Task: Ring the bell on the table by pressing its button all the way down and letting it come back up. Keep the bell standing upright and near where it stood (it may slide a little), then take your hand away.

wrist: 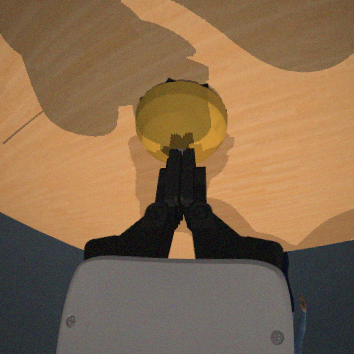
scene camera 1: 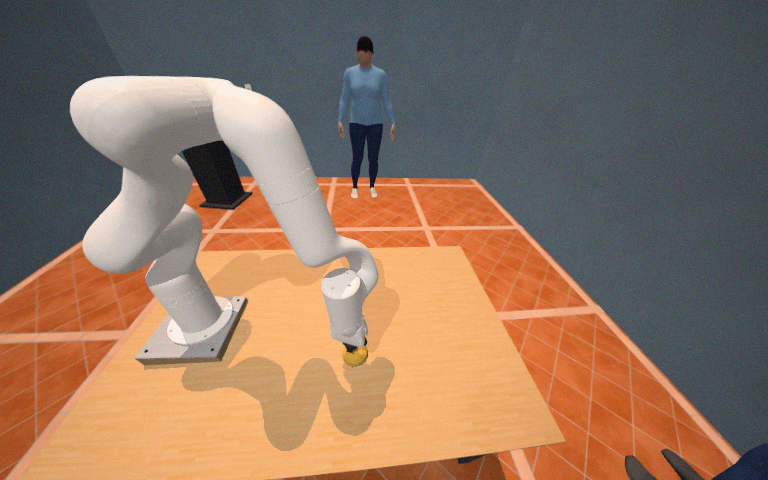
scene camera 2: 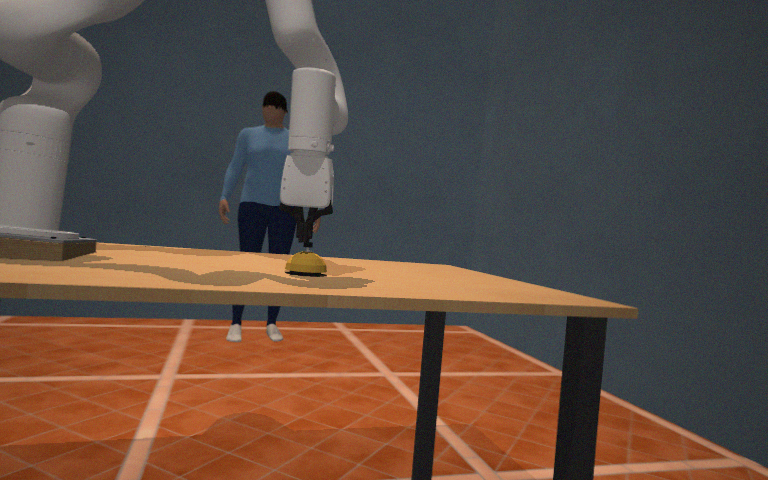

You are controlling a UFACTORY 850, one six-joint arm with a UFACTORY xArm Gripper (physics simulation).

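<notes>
The bell, a yellow dome point(scene camera 1: 355, 356) point(scene camera 2: 305, 264) point(wrist: 175, 107) on a thin black base, stands upright on the table point(scene camera 1: 453, 390) point(scene camera 2: 481, 291). My gripper point(scene camera 1: 353, 345) point(scene camera 2: 304, 241) point(wrist: 183, 161) is shut and empty, pointing down over the bell. In the scene camera 2 view its fingertips meet the top of the small black button point(scene camera 2: 307, 245), with a short stretch of light stem showing between the button and the dome. In the wrist view the closed fingertips hide the button, and their shadow falls on the dome.
The arm's base plate point(scene camera 1: 186, 353) point(scene camera 2: 48, 247) is bolted to the table left of the bell. A person in a blue top point(scene camera 1: 365, 93) point(scene camera 2: 263, 164) stands beyond the table. A black stand point(scene camera 1: 218, 175) is behind the arm. Dark shapes show at the lower right corner of the scene camera 1 view.
</notes>
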